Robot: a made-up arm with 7 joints.
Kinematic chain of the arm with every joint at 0, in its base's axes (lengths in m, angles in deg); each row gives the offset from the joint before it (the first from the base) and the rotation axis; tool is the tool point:
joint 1: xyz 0 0 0 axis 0 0.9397 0.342
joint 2: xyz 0 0 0 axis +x
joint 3: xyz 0 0 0 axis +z
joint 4: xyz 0.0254 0 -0.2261 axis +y
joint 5: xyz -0.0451 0 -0.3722 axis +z
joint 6: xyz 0 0 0 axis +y
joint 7: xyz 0 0 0 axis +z
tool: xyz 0 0 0
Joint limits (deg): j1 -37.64..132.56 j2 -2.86..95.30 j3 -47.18..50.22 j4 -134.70..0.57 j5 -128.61..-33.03 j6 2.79..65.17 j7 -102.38..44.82
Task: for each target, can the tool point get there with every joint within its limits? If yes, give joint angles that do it. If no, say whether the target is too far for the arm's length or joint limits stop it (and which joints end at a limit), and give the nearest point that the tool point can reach.
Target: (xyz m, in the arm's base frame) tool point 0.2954 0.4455 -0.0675
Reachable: yes | joints 15.24 78.64 15.43 -68.29 -76.58 12.65 16.16
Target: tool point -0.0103 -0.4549 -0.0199
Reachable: no: joint limits stop it (at a limit: joint 1, joint 2, joint 3) | nearest point 0.1717 -0.3202 0.0795 | short by 0.247 m
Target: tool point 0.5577 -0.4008 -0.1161
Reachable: no: too far | nearest point 0.4245 -0.2861 -0.1342 | short by 0.177 m
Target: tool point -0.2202 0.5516 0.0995
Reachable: yes | joints 83.60 82.41 36.86 -16.45 -54.45 58.01 9.26
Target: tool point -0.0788 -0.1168 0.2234
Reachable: no: joint limits stop it (at a limit: joint 1, joint 2, joint 3, joint 4) | nearest point 0.0164 -0.0524 0.3170 | short by 0.148 m
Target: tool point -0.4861 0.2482 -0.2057
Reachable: yes | joints 80.75 53.20 -37.54 -43.27 -57.72 19.34 -25.09
